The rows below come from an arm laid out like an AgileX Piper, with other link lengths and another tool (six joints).
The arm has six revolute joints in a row. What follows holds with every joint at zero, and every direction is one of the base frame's.
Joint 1 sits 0.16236 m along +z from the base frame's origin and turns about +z.
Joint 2 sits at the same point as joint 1 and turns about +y.
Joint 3 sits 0.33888 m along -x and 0.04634 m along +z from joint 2 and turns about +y.
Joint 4 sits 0.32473 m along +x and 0.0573 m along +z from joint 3 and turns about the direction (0.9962, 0, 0.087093).
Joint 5 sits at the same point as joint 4 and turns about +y.
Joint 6 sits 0.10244 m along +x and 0.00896 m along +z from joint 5 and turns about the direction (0.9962, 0, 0.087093).
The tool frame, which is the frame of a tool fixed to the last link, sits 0.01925 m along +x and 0.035 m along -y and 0.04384 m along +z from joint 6; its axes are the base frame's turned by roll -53.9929, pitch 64.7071 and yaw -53.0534 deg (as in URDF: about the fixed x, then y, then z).
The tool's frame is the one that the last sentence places.
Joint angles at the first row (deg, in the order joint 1, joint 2, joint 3, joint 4, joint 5, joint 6):
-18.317, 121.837, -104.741, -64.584, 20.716, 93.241
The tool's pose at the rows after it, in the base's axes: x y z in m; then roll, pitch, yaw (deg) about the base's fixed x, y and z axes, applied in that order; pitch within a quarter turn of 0, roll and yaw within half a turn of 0:
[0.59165, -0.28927, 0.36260, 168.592, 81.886, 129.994]
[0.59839, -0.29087, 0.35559, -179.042, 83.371, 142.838]
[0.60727, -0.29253, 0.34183, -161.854, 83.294, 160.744]
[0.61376, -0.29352, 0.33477, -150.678, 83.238, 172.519]
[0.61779, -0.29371, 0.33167, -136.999, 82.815, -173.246]
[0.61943, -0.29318, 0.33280, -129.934, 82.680, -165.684]
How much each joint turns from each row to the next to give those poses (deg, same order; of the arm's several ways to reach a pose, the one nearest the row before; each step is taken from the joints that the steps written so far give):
0.000, 0.909, -0.141, -7.466, -0.871, 6.160
0.000, 1.489, -0.517, -6.508, -0.498, 4.637
-0.001, 2.065, -0.736, -4.546, -0.461, 2.596
0.001, 1.423, -0.866, -3.164, -0.358, 1.820
-0.001, 0.809, -0.389, -3.398, -0.182, 1.662
0.001, 0.142, -0.125, -1.974, -0.291, 1.061

